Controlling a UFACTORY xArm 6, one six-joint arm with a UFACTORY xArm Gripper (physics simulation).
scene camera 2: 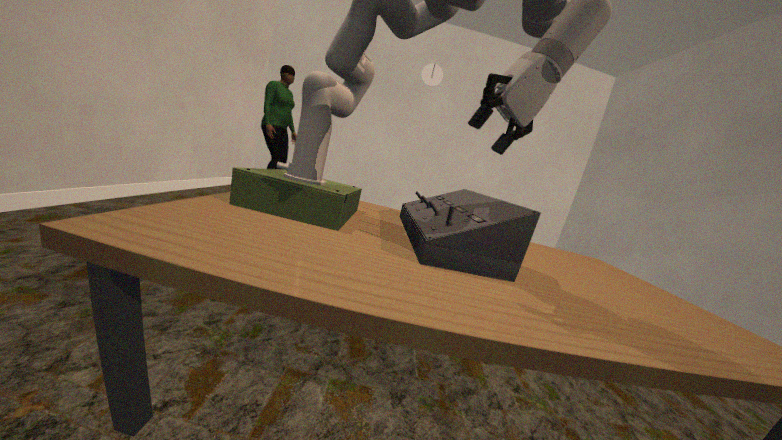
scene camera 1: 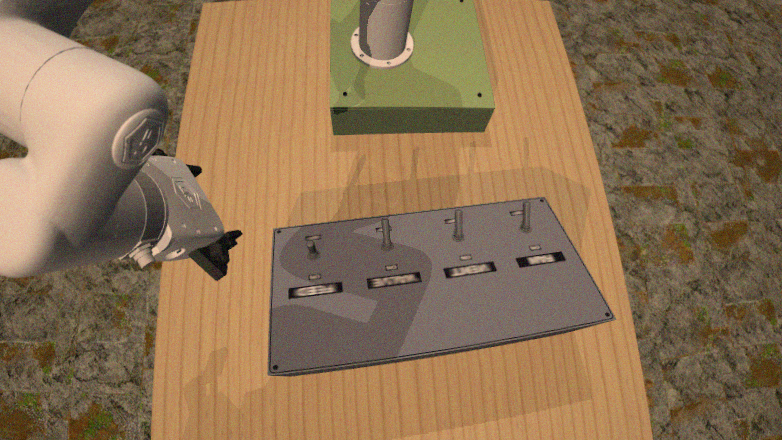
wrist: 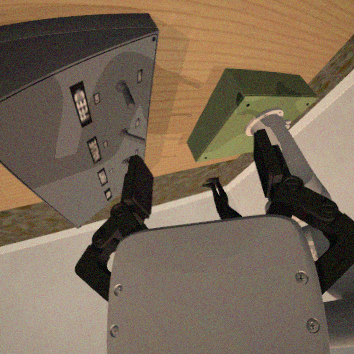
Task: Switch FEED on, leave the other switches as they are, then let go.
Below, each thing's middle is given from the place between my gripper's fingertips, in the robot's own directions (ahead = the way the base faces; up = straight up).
Labels:
My gripper is now 270 mm to the right of the grey switch panel [scene camera 1: 357, 302], 210 mm above it and 110 mm short of it.

